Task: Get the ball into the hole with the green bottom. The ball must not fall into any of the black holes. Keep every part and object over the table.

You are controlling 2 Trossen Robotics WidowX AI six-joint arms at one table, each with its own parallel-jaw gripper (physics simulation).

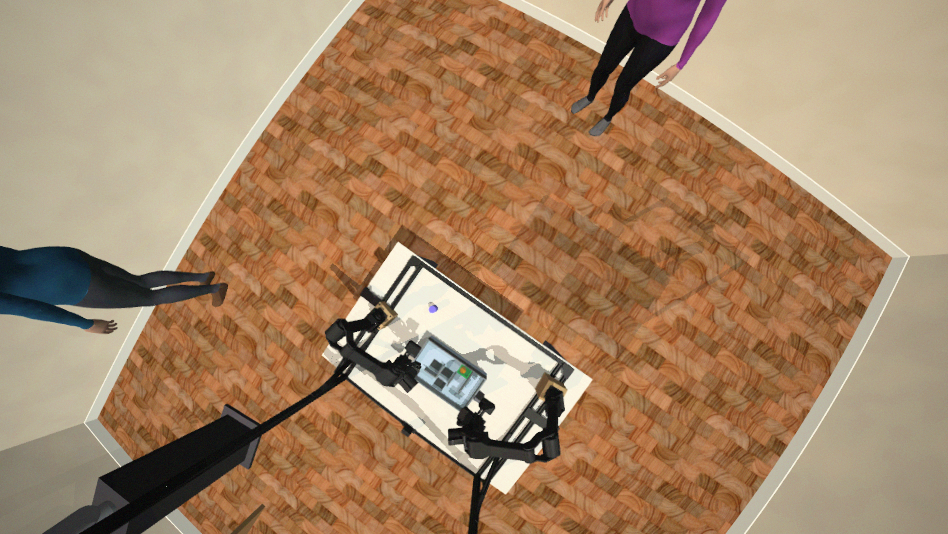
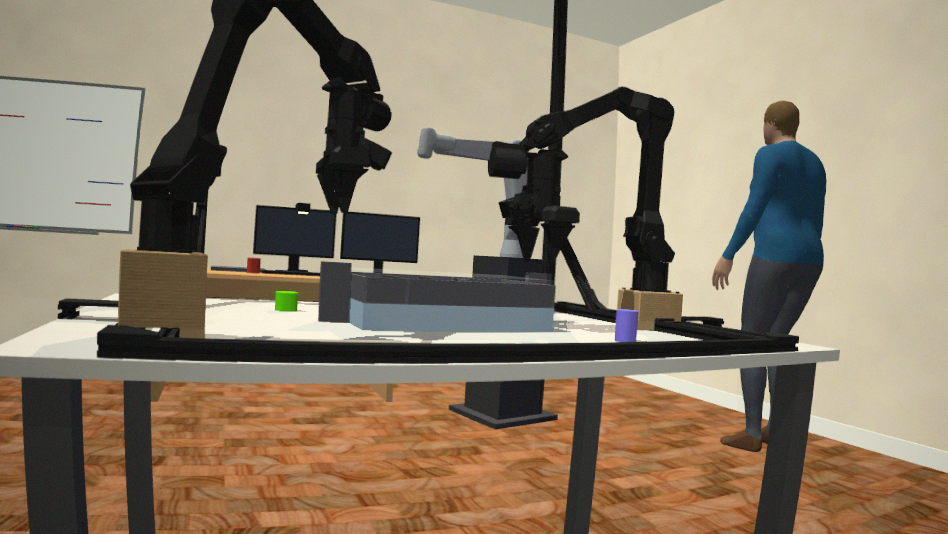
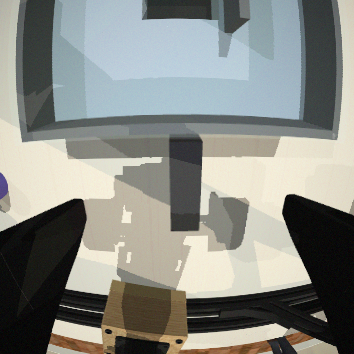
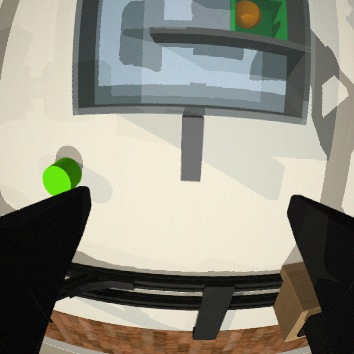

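Note:
The orange ball [image 1: 462, 371] [image 4: 247, 14] shows inside the green square of the maze box [image 1: 457, 355] [image 2: 451, 316] [image 3: 100, 133] [image 4: 125, 110]; its depth in the hole is hard to tell. Black holes [image 1: 439, 382] lie in the box's light-blue floor. A dark handle [image 3: 186, 185] sticks out of one end, a grey handle [image 4: 192, 147] [image 2: 335, 291] out of the other. My left gripper [image 1: 409, 372] [image 2: 539, 265] [image 3: 186, 207] is open and empty, its fingers apart on either side above the dark handle. My right gripper [image 1: 466, 426] [image 2: 339, 210] [image 4: 193, 201] is open and empty, higher up, beyond the grey handle's end.
A purple cylinder [image 1: 433, 307] [image 2: 625, 325] [image 3: 2, 185] and a green cylinder [image 2: 285, 301] [image 4: 62, 177] stand on the white table [image 1: 517, 477]. Black rails [image 2: 371, 347] run along its edges. Wooden blocks [image 2: 162, 288] [image 3: 145, 306] carry the arms. Grey dividers [image 4: 215, 38] stand inside the box.

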